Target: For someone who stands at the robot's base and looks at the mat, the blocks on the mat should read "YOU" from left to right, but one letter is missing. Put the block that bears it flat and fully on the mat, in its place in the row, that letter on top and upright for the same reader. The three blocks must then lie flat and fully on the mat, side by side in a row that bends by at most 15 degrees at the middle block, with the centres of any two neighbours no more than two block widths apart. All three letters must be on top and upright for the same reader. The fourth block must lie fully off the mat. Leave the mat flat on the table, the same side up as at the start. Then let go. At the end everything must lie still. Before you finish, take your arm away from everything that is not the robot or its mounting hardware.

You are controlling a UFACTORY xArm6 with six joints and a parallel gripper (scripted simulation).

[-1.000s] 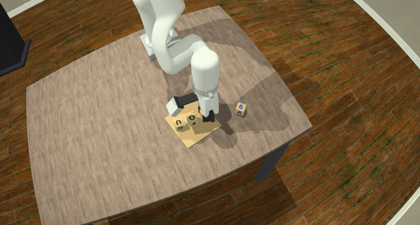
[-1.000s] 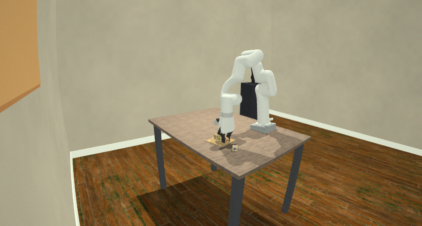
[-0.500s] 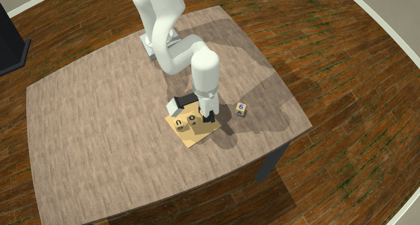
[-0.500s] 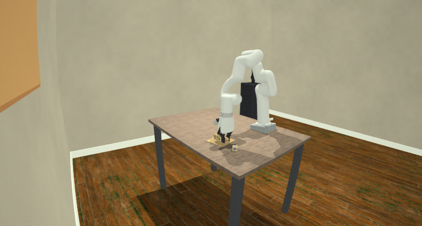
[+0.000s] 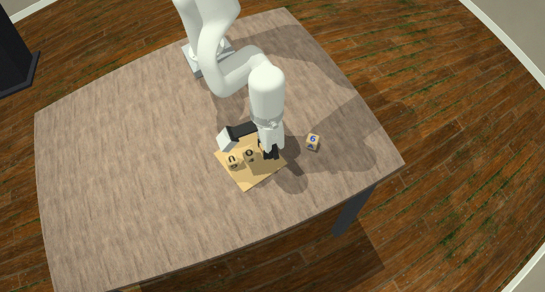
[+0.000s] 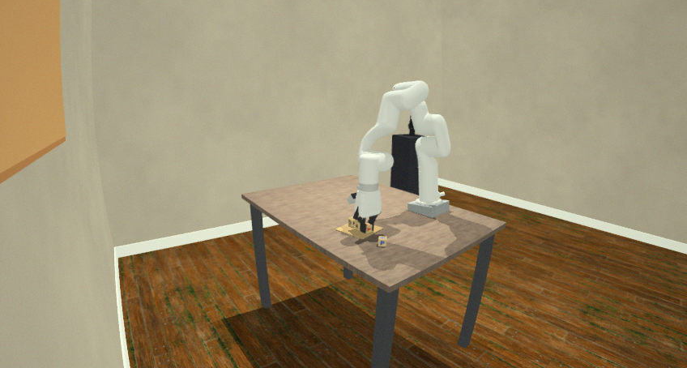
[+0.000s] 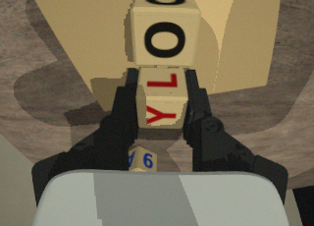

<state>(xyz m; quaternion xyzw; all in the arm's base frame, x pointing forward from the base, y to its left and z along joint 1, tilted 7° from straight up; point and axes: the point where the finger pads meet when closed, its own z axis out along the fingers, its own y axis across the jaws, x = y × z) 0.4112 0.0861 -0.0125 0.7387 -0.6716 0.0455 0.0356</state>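
My gripper is now 10 mm above the letter block. The rest, counted from my hand: tan mat (50 mm to the right, 30 mm below).
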